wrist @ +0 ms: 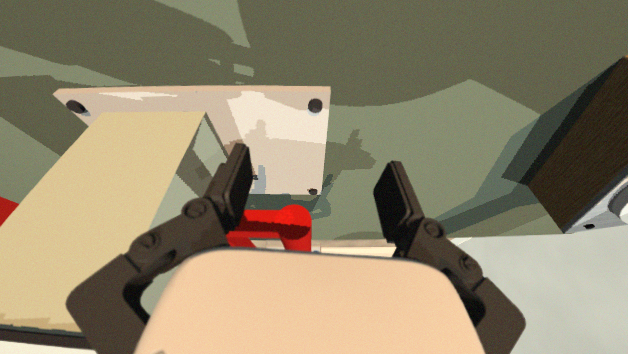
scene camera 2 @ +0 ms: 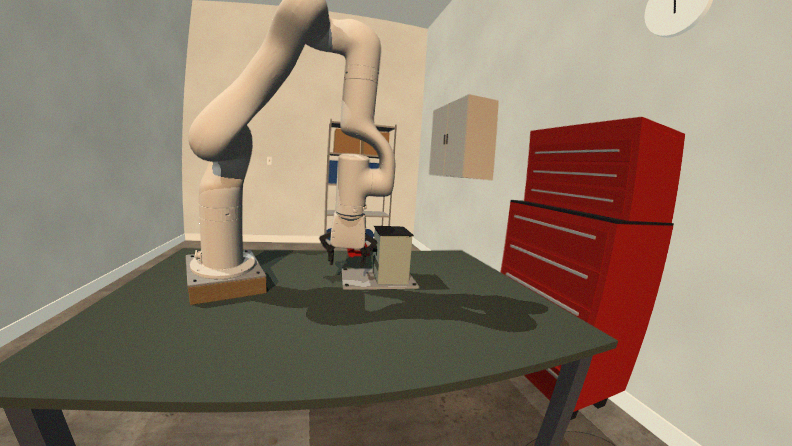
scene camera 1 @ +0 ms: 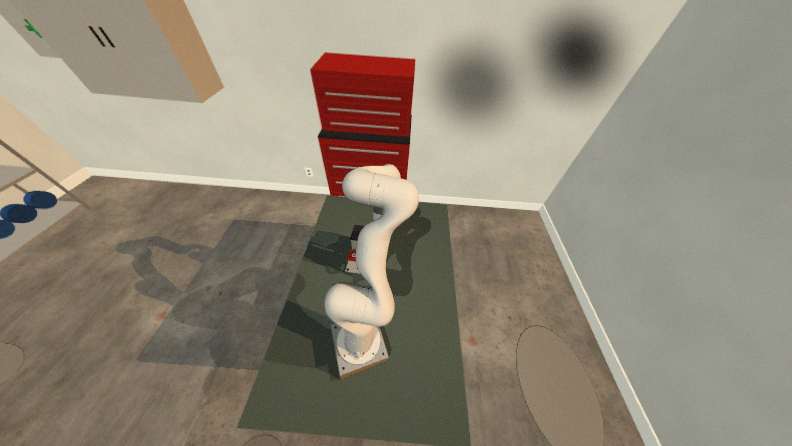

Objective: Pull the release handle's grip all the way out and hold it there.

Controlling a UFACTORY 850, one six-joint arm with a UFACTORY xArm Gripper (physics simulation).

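Observation:
The release handle's red grip (scene camera 1: 352, 254) (scene camera 2: 356, 252) (wrist: 296, 222) stands out from the side of a cream housing (scene camera 2: 394, 257) (wrist: 110, 200) with a black top. The housing is on a pale base plate (scene camera 1: 351, 268) (scene camera 2: 354, 278) (wrist: 292, 135). My gripper (scene camera 2: 348, 262) (wrist: 317, 168) is open and points down, with nothing held. In the wrist view the grip's rounded outer end shows between the spread fingers, nearer the left one, which hides part of the grip. My gripper's palm hides its lower part. In scene camera 1 the arm hides the gripper.
The arm's wooden base block (scene camera 1: 363, 368) (scene camera 2: 227, 289) (wrist: 575, 145) stands on the green table (scene camera 1: 410, 387) (scene camera 2: 277, 354), on the side the grip faces. A red tool cabinet (scene camera 1: 363, 83) (scene camera 2: 587, 193) stands beyond the table's far end.

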